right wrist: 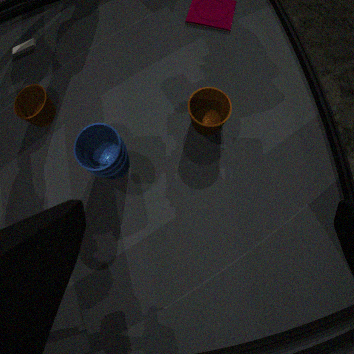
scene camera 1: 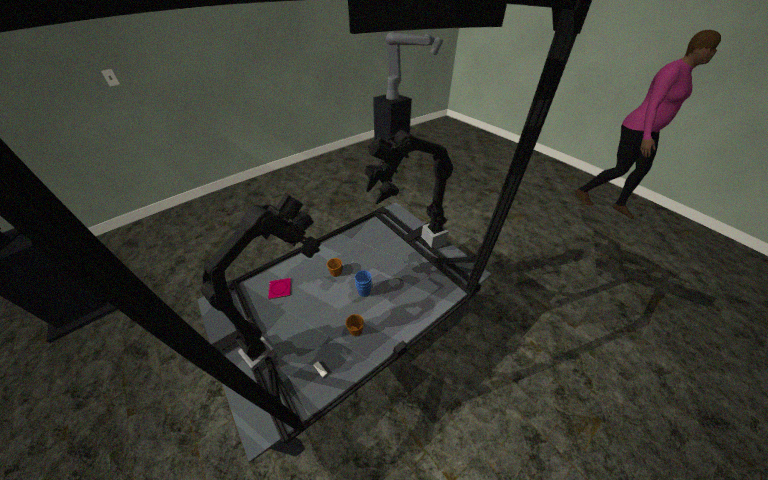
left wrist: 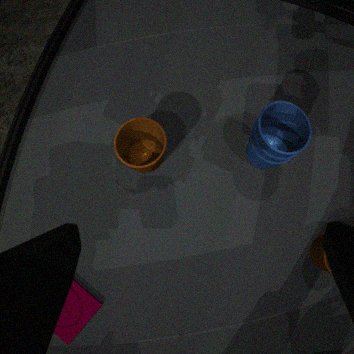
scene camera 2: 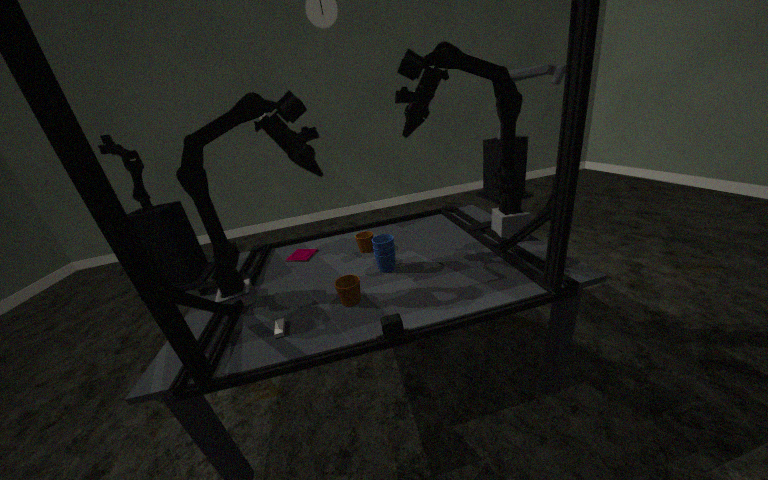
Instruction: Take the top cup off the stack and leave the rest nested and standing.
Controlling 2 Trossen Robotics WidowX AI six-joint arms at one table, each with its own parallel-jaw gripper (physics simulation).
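Observation:
A stack of nested blue cups stands upright on the table, mouth up, with several rims showing. My left gripper is open and empty, high above the table, left of the stack in both scene views. My right gripper is open and empty, high above the table's far side. Neither gripper touches the stack.
One orange cup stands behind the stack, another orange cup in front. A pink square lies at left, a white block at front left.

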